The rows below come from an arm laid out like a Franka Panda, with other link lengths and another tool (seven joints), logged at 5 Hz.
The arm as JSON. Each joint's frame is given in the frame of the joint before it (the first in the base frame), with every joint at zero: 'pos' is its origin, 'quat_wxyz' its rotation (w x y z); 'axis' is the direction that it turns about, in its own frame. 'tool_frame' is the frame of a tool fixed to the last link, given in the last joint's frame.
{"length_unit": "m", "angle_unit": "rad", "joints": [
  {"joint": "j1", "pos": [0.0, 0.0, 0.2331], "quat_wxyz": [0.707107, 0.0, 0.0, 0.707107], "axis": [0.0, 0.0, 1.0]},
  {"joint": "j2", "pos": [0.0, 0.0, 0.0], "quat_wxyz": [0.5, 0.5, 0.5, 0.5], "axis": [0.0, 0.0, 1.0]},
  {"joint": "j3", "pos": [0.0, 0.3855, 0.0], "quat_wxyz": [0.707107, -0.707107, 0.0, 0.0], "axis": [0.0, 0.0, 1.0]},
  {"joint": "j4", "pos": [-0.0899, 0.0, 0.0], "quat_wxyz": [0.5, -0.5, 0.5, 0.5], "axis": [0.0, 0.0, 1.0]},
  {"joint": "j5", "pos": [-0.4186, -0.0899, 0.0], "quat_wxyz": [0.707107, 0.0, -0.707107, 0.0], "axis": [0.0, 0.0, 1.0]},
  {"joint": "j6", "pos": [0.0, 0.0, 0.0], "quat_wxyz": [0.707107, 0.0, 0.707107, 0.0], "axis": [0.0, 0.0, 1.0]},
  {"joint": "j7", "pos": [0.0, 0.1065, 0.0], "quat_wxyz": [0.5, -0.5, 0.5, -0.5], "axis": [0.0, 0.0, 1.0]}
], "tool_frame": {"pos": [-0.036, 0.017, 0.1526], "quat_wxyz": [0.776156, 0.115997, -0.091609, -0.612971]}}
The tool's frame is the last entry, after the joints.
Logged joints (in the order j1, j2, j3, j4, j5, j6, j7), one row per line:
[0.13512 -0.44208 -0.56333 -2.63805 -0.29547 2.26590 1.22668]
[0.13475 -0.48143 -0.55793 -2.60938 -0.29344 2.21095 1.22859]
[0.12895 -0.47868 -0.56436 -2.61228 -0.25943 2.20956 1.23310]
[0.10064 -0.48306 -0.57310 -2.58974 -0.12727 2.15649 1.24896]
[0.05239 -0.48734 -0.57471 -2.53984 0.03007 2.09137 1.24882]
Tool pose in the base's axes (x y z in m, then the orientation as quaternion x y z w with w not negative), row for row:
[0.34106 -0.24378 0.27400 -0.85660 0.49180 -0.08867 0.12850]
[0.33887 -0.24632 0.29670 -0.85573 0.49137 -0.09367 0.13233]
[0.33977 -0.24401 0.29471 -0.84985 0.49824 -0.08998 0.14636]
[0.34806 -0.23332 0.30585 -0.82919 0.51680 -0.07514 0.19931]
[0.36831 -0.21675 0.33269 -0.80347 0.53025 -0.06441 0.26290]
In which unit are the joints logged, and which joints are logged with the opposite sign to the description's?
The joints are logged in radians. Opposite sign: j1, j7.
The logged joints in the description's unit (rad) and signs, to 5 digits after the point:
[-0.13512 -0.44208 -0.56333 -2.63805 -0.29547 2.26590 -1.22668]
[-0.13475 -0.48143 -0.55793 -2.60938 -0.29344 2.21095 -1.22859]
[-0.12895 -0.47868 -0.56436 -2.61228 -0.25943 2.20956 -1.23310]
[-0.10064 -0.48306 -0.57310 -2.58974 -0.12727 2.15649 -1.24896]
[-0.05239 -0.48734 -0.57471 -2.53984 0.03007 2.09137 -1.24882]

